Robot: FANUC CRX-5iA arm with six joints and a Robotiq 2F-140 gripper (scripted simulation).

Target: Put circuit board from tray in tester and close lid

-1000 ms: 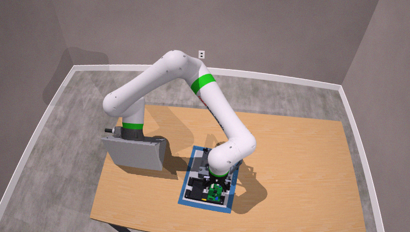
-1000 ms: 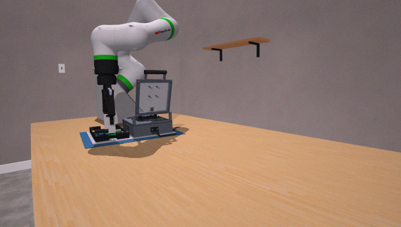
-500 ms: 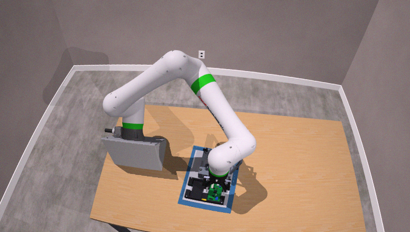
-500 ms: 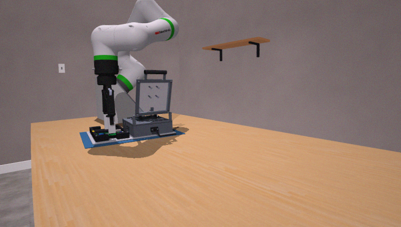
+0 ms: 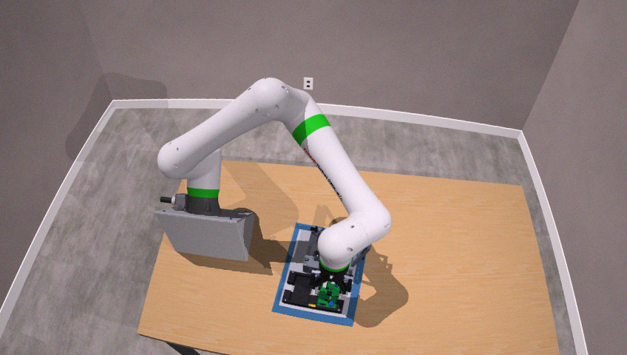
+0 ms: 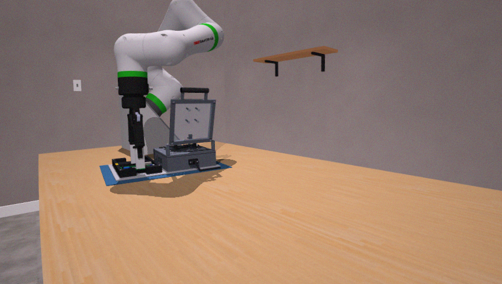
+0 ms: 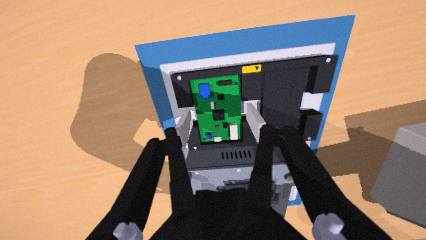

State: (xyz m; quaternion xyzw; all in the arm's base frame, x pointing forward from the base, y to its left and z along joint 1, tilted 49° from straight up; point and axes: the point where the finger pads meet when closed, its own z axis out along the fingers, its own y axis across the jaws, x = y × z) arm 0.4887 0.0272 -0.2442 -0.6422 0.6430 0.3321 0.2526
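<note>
My gripper is now 30 mm above the green circuit board. From my hand the other things lie so: tester lid (170 mm to the left, 130 mm above, 90 mm ahead).
</note>
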